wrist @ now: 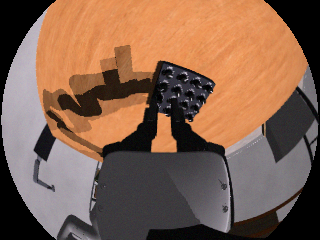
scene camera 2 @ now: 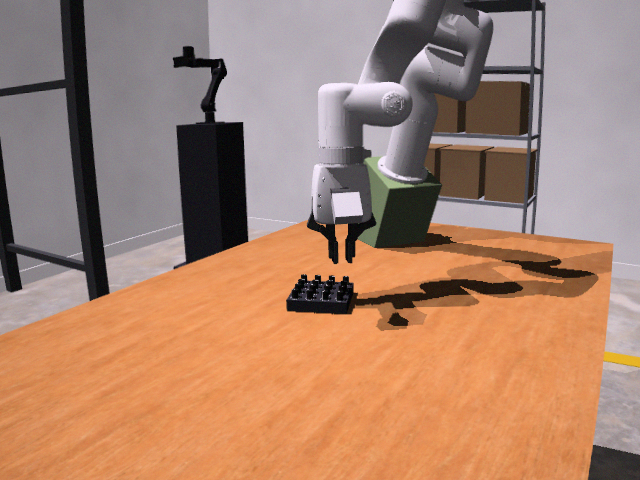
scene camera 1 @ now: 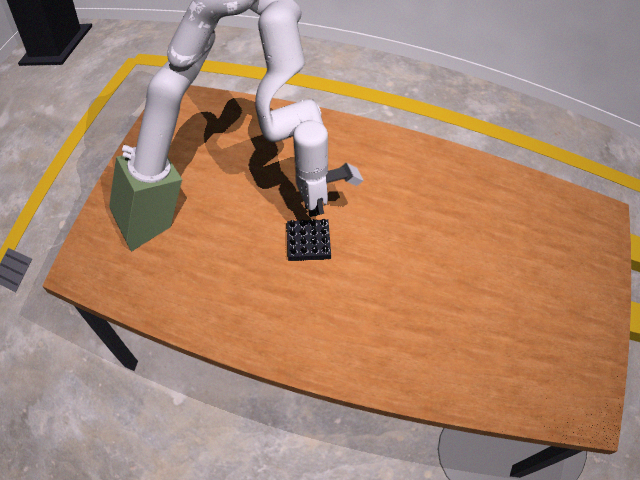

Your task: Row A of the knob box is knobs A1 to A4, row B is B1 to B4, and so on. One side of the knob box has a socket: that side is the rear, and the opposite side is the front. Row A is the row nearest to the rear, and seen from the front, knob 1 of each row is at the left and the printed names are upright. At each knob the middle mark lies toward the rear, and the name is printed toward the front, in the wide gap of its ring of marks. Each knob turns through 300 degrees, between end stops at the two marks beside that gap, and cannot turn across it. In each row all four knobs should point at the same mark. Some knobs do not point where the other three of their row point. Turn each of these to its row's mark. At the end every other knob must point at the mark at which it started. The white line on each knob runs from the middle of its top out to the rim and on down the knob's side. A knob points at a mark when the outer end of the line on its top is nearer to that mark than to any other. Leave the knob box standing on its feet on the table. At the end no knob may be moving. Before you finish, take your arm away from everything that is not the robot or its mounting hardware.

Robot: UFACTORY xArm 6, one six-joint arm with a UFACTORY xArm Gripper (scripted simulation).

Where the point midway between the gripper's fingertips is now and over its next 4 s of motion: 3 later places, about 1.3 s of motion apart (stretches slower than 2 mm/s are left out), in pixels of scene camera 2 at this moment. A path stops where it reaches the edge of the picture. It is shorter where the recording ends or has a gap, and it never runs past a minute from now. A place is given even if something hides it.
My gripper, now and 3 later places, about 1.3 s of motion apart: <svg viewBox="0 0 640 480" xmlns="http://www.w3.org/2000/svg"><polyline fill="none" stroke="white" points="341,261 341,267 342,284 342,290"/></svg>
